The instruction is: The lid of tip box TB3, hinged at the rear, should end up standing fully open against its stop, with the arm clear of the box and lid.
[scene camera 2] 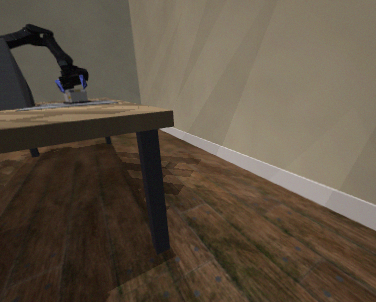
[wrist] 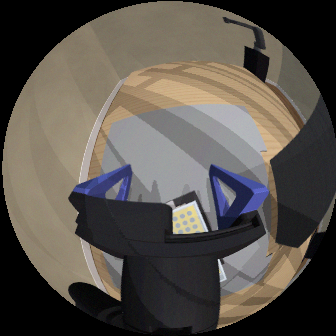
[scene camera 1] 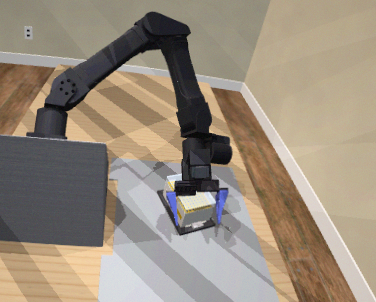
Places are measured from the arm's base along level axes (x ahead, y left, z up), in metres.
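Pixels of known places: gripper, between the fingertips: [scene camera 2: 74, 90] [wrist: 170, 168] [scene camera 1: 198, 225]; arm's base, origin of its link: [scene camera 1: 48, 148].
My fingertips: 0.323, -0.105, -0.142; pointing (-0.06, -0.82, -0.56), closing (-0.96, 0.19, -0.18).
Ahead of a thing's pixels: the offset from my fingertips to its top centre, as dx, dy, dz. "*": to the spot under its first point. Level surfaces: height alone.
Tip box TB3 @[+0.013, +0.109, +0.008] [scene camera 1: 196, 218] [scene camera 2: 76, 96] is pale grey with yellow marks and sits in a black base @[* -0.007, +0.027, -0.063] [scene camera 1: 186, 232] [wrist: 189, 197] under the arm. Its tip rack @[+0.012, +0.109, +0.008] [scene camera 1: 195, 201] [wrist: 186, 220], pale yellow with grey dots, shows from above. A pale edge @[* -0.024, +0.150, +0.008] [scene camera 1: 173, 178] shows at the box's rear, partly behind the wrist; I cannot tell the lid's angle. My gripper [scene camera 1: 197, 224] [scene camera 2: 73, 90] [wrist: 170, 168] is wide open, with nothing held. In scene camera 1 its blue fingers appear on either side of the box; whether they touch it is unclear.
A grey mat @[dz -0.069] [scene camera 1: 150, 260] [wrist: 175, 135] lies under the box on the wooden table [scene camera 1: 130, 87] [scene camera 2: 155, 115]. A large dark grey block [scene camera 1: 52, 192] [wrist: 305, 175] stands to the left in scene camera 1, beside the arm's base. A beige wall [scene camera 1: 325, 100] rises beyond the table's right side.
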